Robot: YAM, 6 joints.
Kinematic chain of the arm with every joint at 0, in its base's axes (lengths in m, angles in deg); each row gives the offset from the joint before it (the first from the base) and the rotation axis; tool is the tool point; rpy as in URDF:
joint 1: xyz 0 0 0.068 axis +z
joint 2: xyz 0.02 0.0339 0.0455 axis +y
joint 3: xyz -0.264 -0.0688 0 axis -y
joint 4: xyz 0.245 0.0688 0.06 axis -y
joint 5: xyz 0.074 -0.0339 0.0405 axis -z
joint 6: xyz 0.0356 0 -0.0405 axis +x
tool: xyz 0 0 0 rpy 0 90 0
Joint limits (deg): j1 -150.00..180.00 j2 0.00..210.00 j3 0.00..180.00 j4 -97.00..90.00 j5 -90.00..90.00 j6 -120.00..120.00
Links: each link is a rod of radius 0.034 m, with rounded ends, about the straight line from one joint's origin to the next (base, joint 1, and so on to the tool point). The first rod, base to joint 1, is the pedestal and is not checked.
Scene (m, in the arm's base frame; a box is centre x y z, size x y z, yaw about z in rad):
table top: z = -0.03
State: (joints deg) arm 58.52 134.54 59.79 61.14 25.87 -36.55
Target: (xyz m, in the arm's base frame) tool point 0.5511 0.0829 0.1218
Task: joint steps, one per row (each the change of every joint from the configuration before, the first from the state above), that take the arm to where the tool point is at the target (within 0.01 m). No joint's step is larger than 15 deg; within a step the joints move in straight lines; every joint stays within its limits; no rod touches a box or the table.
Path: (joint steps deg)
1: -12.12 3.36 9.94 -1.56 -0.47 0.00
2: -12.12 3.37 9.93 -1.56 -0.46 0.00
3: -12.12 3.36 9.94 -1.57 -0.47 0.00
4: -12.12 3.36 9.94 -1.56 -0.46 0.00

